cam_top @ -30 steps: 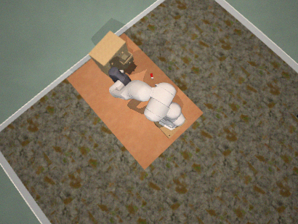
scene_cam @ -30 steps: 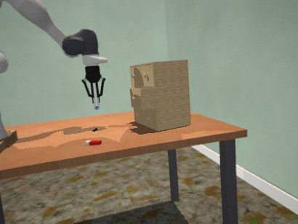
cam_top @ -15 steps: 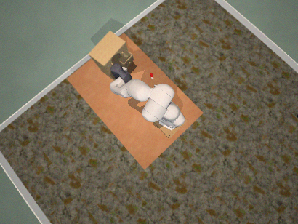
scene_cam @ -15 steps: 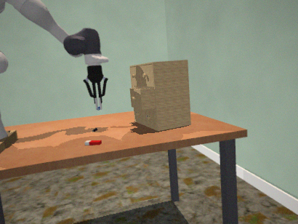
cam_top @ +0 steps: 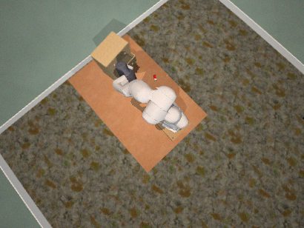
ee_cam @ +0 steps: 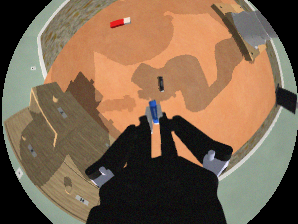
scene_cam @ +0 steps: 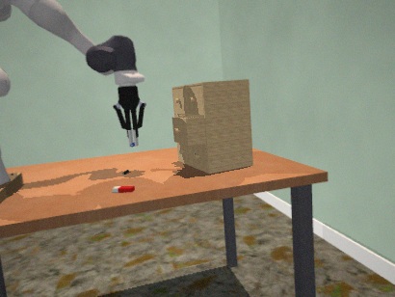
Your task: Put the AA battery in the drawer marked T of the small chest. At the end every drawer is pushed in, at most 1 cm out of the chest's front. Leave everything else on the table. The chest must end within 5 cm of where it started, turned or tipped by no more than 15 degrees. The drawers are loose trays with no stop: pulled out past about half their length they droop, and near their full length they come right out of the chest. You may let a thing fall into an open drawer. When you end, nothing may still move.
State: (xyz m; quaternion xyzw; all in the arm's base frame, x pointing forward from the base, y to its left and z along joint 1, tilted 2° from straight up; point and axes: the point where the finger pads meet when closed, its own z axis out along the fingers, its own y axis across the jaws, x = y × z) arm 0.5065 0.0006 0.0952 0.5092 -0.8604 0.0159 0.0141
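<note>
The small black piece lies 50 mm behind my hand, 20 mm to the right of it and 130 mm below it. The rest, counted from my hand: white cylinder: 100 mm behind, 260 mm to the right, 130 mm below; blue AA battery: 30 mm below; drawer: 220 mm ahead, 170 mm to the right.
</note>
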